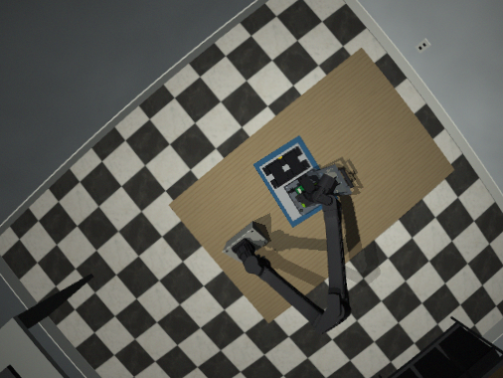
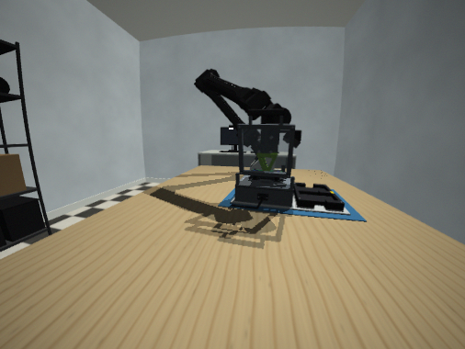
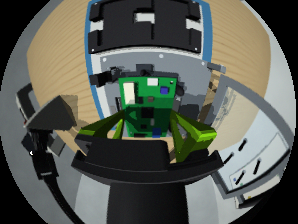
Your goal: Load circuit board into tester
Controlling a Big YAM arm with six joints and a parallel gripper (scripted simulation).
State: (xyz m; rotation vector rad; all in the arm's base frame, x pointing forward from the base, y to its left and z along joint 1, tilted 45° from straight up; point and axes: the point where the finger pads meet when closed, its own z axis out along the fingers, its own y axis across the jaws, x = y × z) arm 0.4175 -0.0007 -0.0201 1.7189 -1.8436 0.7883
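My hand is right at the green circuit board. Round my hand: tester plate: 20 mm below, 10 mm to the left, 10 mm ahead; clear lid: 130 mm ahead, 90 mm above, 10 mm to the right.
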